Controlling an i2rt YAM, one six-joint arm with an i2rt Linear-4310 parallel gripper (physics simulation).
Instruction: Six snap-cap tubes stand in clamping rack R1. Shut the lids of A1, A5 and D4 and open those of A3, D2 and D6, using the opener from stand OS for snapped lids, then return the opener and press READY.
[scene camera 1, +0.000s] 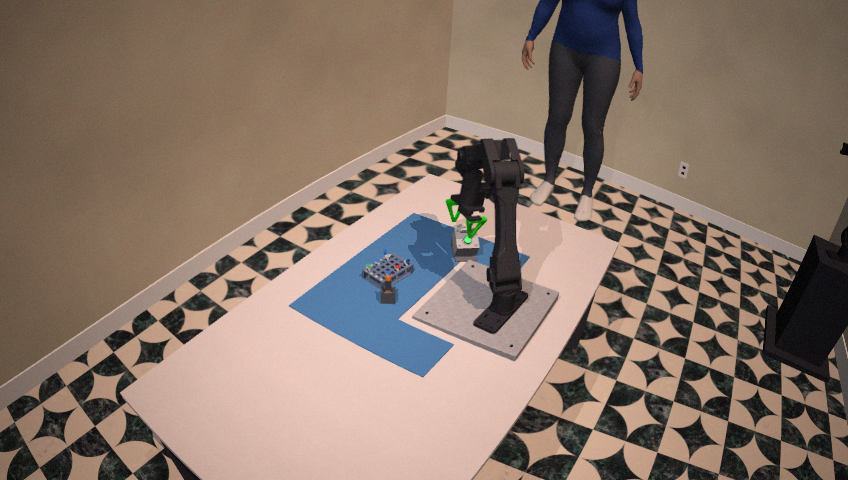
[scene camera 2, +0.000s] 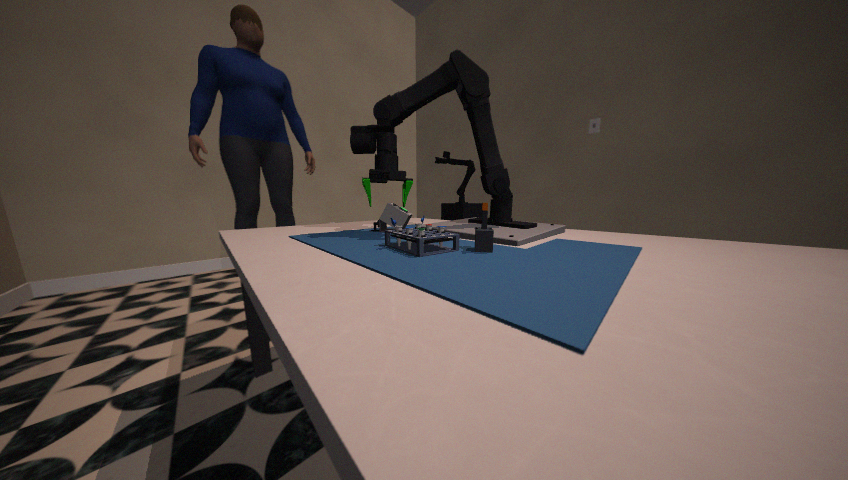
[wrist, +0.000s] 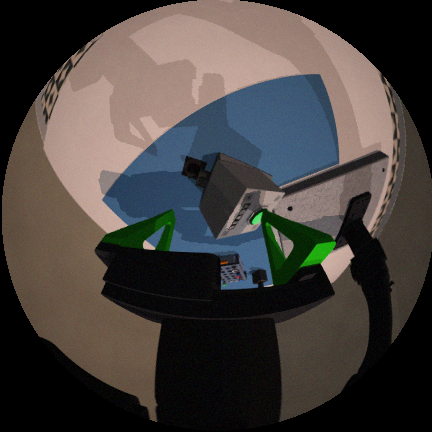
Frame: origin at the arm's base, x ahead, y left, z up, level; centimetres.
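Seen in the pictures: gripper, fingertip midpoint: (scene camera 1: 461, 229) (scene camera 2: 387, 206) (wrist: 217, 214); arm's base, origin of the base link: (scene camera 1: 502, 310) (scene camera 2: 499, 224) (wrist: 349, 224).
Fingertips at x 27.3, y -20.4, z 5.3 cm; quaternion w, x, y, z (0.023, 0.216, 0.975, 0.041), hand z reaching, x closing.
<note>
Pixels of each thing's middle, then the offset from my fingertips to it. "*": a spot on its surface instead. Level surfaces: height alone.
- grey READY box, body centre: (wrist: 239, 199) (scene camera 2: 396, 217) (scene camera 1: 465, 242) dx -2.4, dy +1.2, dz -3.0 cm
- box's button, body centre: (wrist: 256, 213) (scene camera 1: 467, 240) dx -3.8, dy +2.6, dz -1.1 cm
- Rack R1, body centre: (scene camera 2: 418, 232) (scene camera 1: 388, 266) (wrist: 227, 274) dx +8.5, dy +25.3, dz -4.3 cm
- orange-topped opener, body centre: (scene camera 2: 484, 225) (scene camera 1: 388, 287) dx +0.9, dy +34.8, dz -2.7 cm
- blue mat, its level: dz -7.2 cm
- dark bracket, surface spot: (wrist: 193, 167) * dx +2.0, dy -3.9, dz -6.6 cm
My gripper (scene camera 1: 462, 229) (scene camera 2: 387, 206) (wrist: 217, 214) is open and empty, pointing down above the grey READY box (scene camera 1: 465, 253) (scene camera 2: 392, 215) (wrist: 227, 195). The box's button (scene camera 1: 468, 240) (wrist: 257, 217) is bright green; in the wrist view it shows beside the right fingertip, and I cannot tell whether they touch. Rack R1 (scene camera 2: 420, 246) (wrist: 232, 272) stands on the mat with tubes in it. Several coloured lids show, and some blue ones stand up; which positions they are in is too small to tell. The orange-topped opener (scene camera 1: 388, 278) (scene camera 2: 484, 207) stands upright in stand OS (scene camera 1: 388, 296) (scene camera 2: 483, 239) (wrist: 259, 276).
The blue mat (scene camera 1: 351, 309) (scene camera 2: 523, 285) (wrist: 290, 120) lies under the rack, stand and box. The arm's grey base plate (scene camera 1: 452, 309) (scene camera 2: 538, 231) (wrist: 320, 192) is beside the mat. A dark bracket (wrist: 193, 167) sticks out behind the box. A person (scene camera 1: 586, 77) (scene camera 2: 249, 118) stands beyond the table.
</note>
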